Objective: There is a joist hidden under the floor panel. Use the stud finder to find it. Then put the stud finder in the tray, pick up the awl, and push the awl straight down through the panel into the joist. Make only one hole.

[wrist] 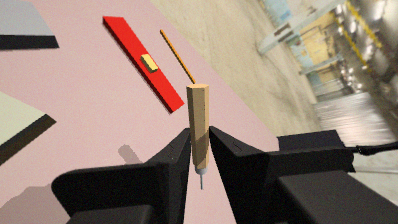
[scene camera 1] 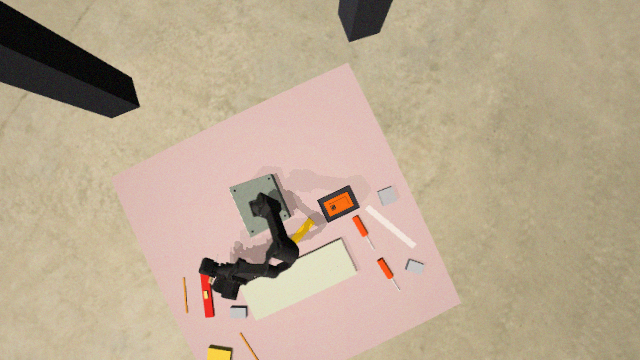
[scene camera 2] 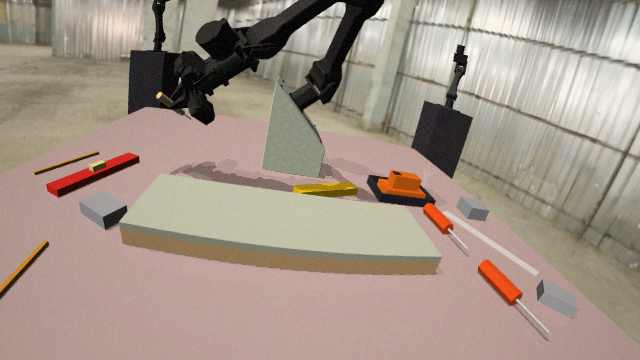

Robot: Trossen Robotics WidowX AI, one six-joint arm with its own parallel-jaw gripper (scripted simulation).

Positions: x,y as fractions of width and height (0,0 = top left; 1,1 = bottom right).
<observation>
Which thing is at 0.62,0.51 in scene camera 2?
An orange stud finder.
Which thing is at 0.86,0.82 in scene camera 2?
A grey block.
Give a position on a yellow ruler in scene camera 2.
At 0.54,0.52
</observation>
